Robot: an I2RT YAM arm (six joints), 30 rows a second.
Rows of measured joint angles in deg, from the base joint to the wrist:
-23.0, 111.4, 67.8, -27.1, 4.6, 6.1
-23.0, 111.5, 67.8, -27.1, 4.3, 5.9
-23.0, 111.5, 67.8, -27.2, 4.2, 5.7
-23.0, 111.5, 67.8, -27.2, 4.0, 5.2
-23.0, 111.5, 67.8, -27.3, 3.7, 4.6
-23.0, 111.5, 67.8, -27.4, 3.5, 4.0
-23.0, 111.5, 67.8, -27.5, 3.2, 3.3
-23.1, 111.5, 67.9, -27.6, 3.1, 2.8
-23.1, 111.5, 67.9, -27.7, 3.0, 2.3
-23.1, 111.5, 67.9, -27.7, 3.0, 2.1
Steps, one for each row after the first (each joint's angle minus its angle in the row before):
0.0, 0.1, 0.0, 0.0, -0.3, -0.2
0.0, 0.0, 0.0, -0.1, -0.1, -0.2
0.0, 0.0, 0.0, 0.0, -0.2, -0.5
0.0, 0.0, 0.0, -0.1, -0.3, -0.6
0.0, 0.0, 0.0, -0.1, -0.2, -0.6
0.0, 0.0, 0.0, -0.1, -0.3, -0.7
-0.1, 0.0, 0.1, -0.1, -0.1, -0.5
0.0, 0.0, 0.0, -0.1, -0.1, -0.5
0.0, 0.0, 0.0, 0.0, 0.0, -0.2

